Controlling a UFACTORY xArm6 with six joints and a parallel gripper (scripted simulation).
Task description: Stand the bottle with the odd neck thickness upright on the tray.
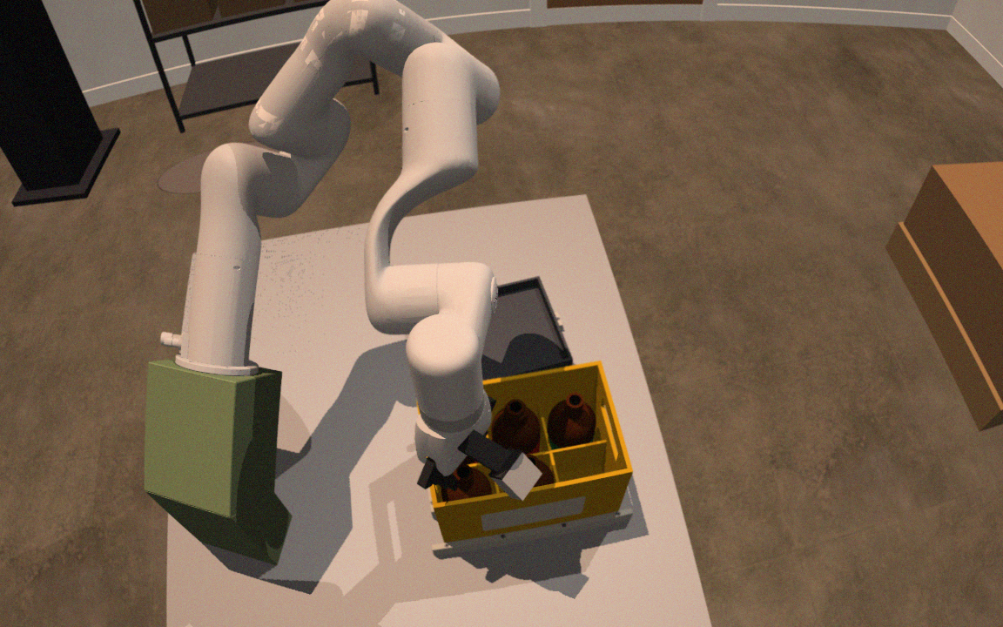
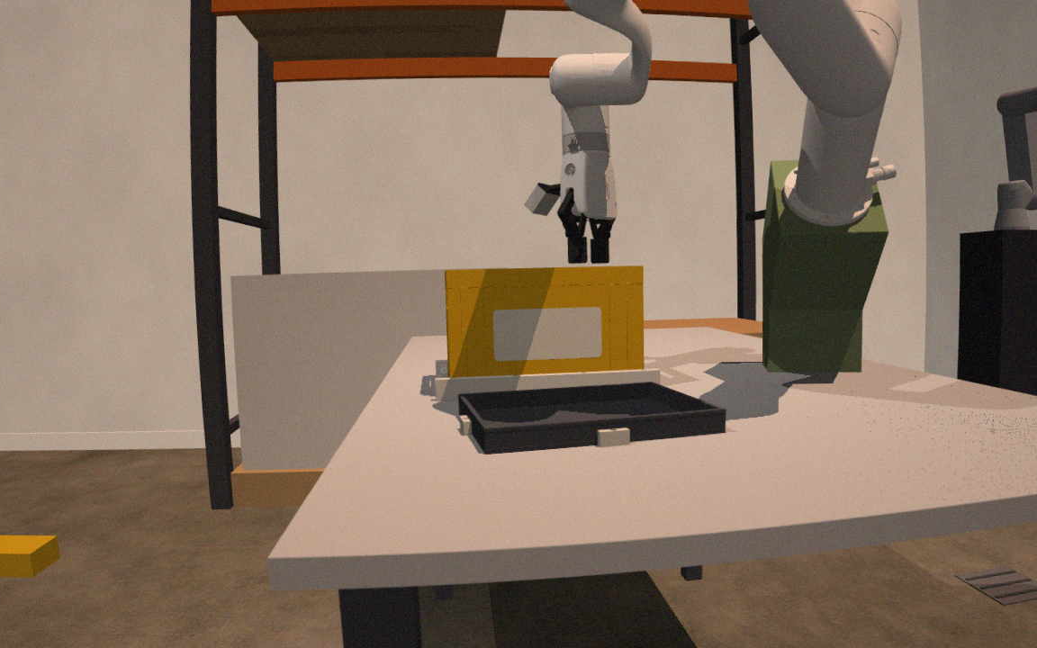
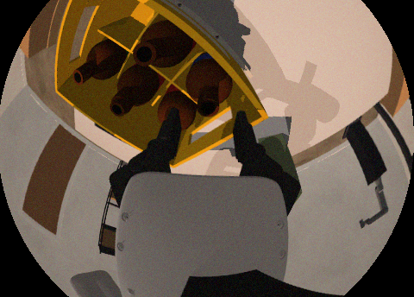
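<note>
The yellow crate is 8 cm ahead of my hand, 6 cm to the left of it and 12 cm below it. From my hand the other things lie so: glass bottle 7 cm ahead, 10 cm to the left, 11 cm below; dark tray 3 cm ahead, 33 cm to the left, 19 cm below.
</note>
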